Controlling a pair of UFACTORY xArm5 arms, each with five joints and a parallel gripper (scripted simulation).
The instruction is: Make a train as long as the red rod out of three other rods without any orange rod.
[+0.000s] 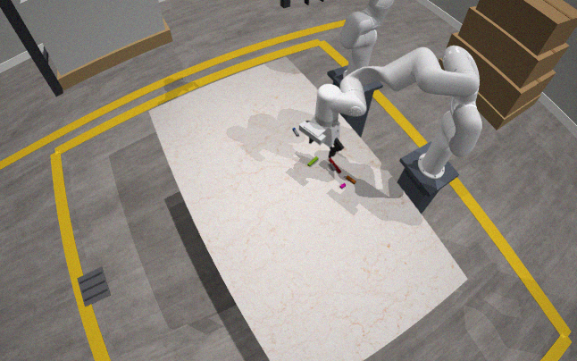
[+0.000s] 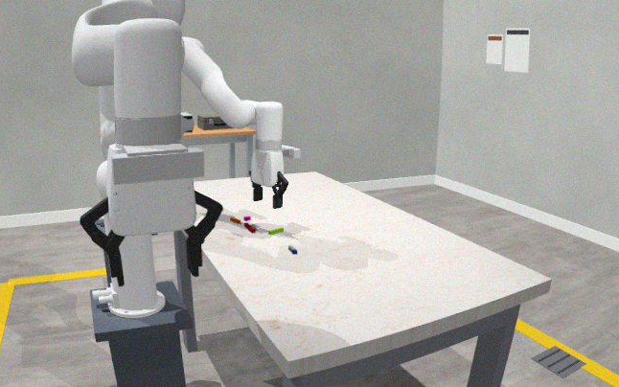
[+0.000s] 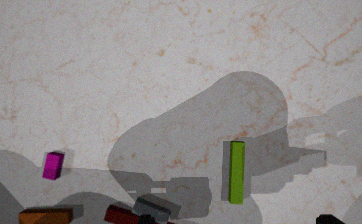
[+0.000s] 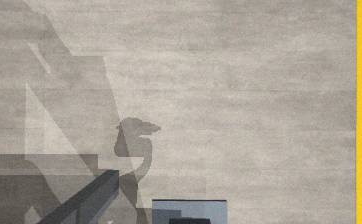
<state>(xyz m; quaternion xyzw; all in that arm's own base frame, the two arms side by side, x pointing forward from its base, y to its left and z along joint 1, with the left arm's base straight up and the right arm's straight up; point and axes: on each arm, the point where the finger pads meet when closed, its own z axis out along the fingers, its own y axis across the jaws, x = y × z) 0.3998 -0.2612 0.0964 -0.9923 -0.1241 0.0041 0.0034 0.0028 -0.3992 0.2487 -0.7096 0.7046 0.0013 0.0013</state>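
Right now my left hand is 90 mm above the red rod, 40 mm to the right of it and 40 mm past it. Also, from my left hand: lime rod: 90 mm below, 20 mm ahead, 10 mm to the right; orange rod: 120 mm to the left, 90 mm below, 60 mm behind; magenta rod: 130 mm to the left, 90 mm below, 20 mm behind.
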